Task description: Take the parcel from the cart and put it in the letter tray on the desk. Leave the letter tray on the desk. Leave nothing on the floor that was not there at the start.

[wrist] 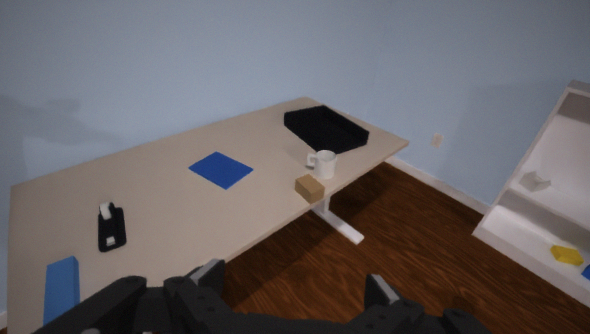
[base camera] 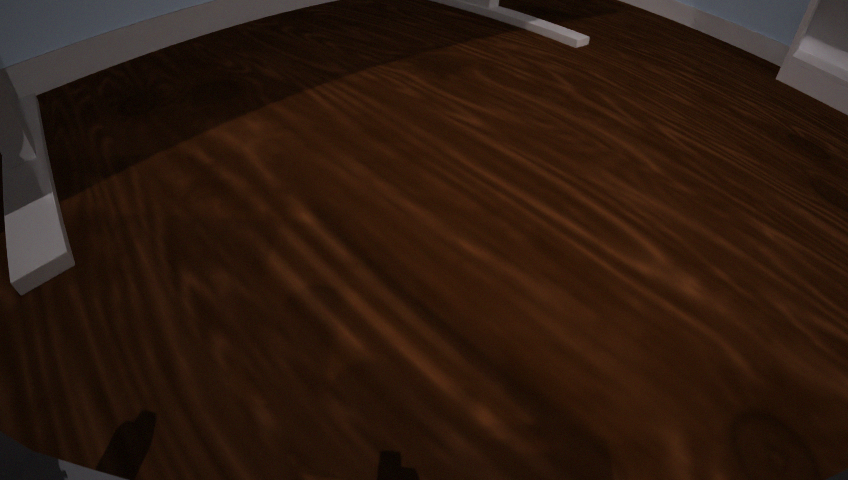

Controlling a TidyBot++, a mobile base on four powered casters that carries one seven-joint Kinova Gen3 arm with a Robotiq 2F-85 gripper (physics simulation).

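Places are measured from the arm's base along level axes (x ahead, y left, z up), in centimetres.
Pixels of known places: gripper, between the fingertips: point(wrist: 293, 283).
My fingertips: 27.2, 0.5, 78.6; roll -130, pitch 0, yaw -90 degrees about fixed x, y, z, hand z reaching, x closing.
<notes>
Ahead of a thing's pixels: the offset from my fingertips to its middle, as dx, dy, dz. "*": to the spot under its first point. Level surfaces: height alone.
The black letter tray @(+106.8, -7.5, -42.8) point(wrist: 348, 124) stands at the far right end of the desk @(dz -46.3) point(wrist: 165, 225) in the wrist view. A small brown box @(+60.7, -2.1, -43.8) point(wrist: 309, 188), which may be the parcel, sits on the desk near its front edge, beside a white mug @(+74.2, -6.2, -41.6) point(wrist: 326, 164) and outside the tray. My gripper point(wrist: 293, 283) is open and empty at the bottom of the wrist view, in front of the desk and apart from the box. The cart does not show in either view.
On the desk are a blue square @(* +68.6, +32.4, -45.5) point(wrist: 221, 170), a black stapler-like thing @(+35.7, +56.0, -42.9) point(wrist: 111, 229) and a blue block @(+14.3, +53.8, -44.8) point(wrist: 61, 290). White desk feet point(base camera: 38, 237) @(* +106.1, -27.5, -116.3) point(base camera: 535, 26) rest on the wood floor. A white shelf unit point(base camera: 815, 83) point(wrist: 505, 241) stands at the right, holding a yellow block point(wrist: 567, 255).
</notes>
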